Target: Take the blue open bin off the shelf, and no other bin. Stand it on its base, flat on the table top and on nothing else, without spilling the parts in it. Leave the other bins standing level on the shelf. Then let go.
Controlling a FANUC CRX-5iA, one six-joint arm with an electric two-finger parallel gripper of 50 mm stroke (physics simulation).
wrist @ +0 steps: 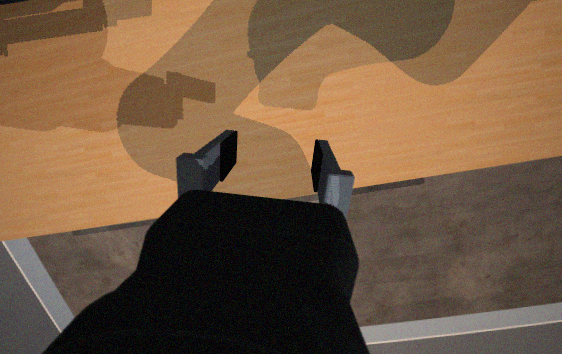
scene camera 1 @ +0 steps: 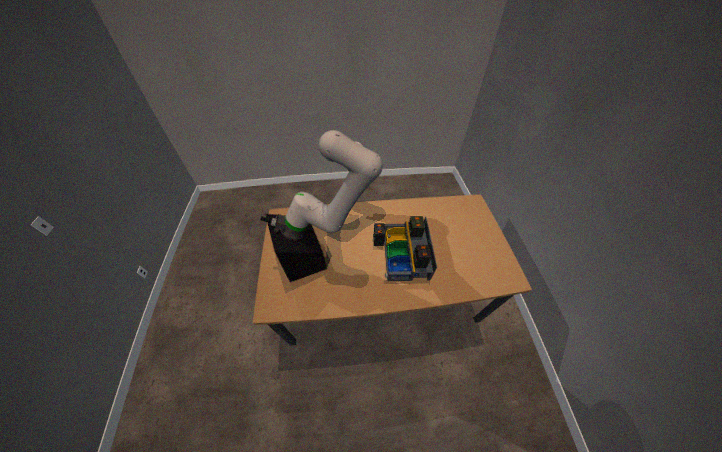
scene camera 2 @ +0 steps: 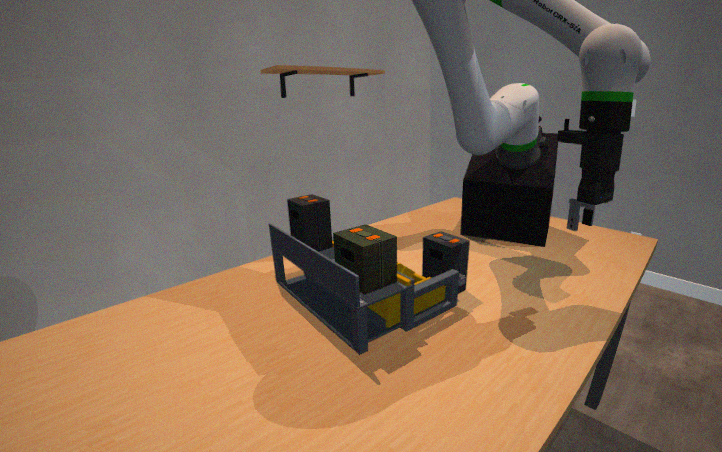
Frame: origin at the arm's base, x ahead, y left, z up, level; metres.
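Seen in the pictures: gripper, fingertip midpoint: (wrist: 274, 151) (scene camera 2: 579, 227); arm's base, link origin: (scene camera 1: 291, 230) (scene camera 2: 517, 154).
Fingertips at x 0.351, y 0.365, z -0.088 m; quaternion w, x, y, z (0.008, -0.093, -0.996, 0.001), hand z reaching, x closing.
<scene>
Pixels of each thing's top centre, then the offset from my fingertips to it. Level surfaces: height alone.
- blue bin, top centre: (scene camera 1: 403, 263) 0.296 m ahead, 0.468 m right, 0.101 m down
- green bin, top centre: (scene camera 1: 401, 247) 0.297 m ahead, 0.356 m right, 0.101 m down
- yellow bin, top centre: (scene camera 2: 402, 274) (scene camera 1: 399, 233) 0.297 m ahead, 0.244 m right, 0.101 m down
- third dark case, top centre: (scene camera 2: 446, 237) (scene camera 1: 379, 228) 0.160 m ahead, 0.242 m right, 0.050 m down
- table, surface height: 0.182 m down
The blue bin (scene camera 1: 399, 263) sits at the near end of the row on the grey shelf (scene camera 1: 432, 251) (scene camera 2: 333, 282), beside the green bin (scene camera 1: 396, 248); the yellow bin (scene camera 1: 395, 234) (scene camera 2: 407, 272) is at the far end. The bins look level. Parts inside the blue bin are too small to make out. The blue bin does not show in scene camera 2 or the wrist view. My gripper (scene camera 2: 580, 226) (wrist: 274, 151) is open and empty, pointing down above the table near its edge, well apart from the shelf. In scene camera 1 the arm hides it.
Two dark cases with orange marks (scene camera 1: 417, 226) (scene camera 1: 422, 255) stand on the shelf's rear part. A third dark case (scene camera 1: 378, 233) (scene camera 2: 445, 255) stands beside the yellow bin, towards the robot. The black robot pedestal (scene camera 1: 301, 258) (scene camera 2: 506, 210) stands on the table (scene camera 1: 479, 250).
</scene>
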